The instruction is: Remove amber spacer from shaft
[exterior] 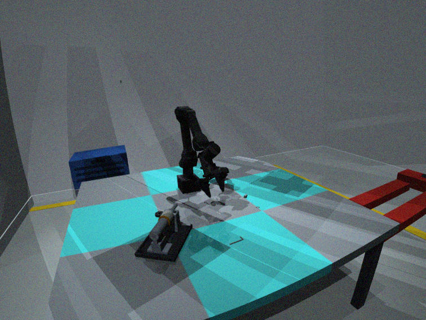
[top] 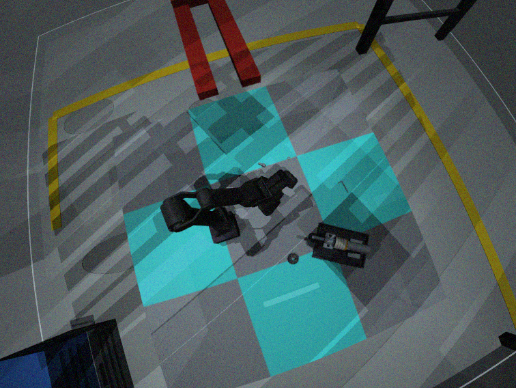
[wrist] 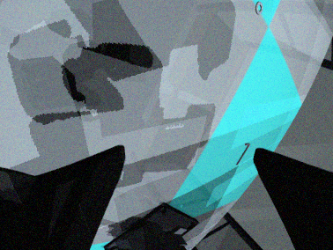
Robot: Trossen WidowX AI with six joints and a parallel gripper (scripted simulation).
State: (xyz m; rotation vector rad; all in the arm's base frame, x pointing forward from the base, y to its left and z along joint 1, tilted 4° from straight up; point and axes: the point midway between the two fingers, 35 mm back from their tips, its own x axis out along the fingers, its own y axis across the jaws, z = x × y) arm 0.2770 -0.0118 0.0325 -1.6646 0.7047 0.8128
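Now: the thin grey shaft 260 mm to the right of my gripper tip, 50 mm ahead of it and 10 mm above it. From my gripper tip the other things lie so: hex key: 270 mm ahead, 80 mm to the right, 70 mm below; dark ring: 250 mm to the right, 110 mm behind, 70 mm below; small bolt: 180 mm to the left, 70 mm below, 10 mm behind.
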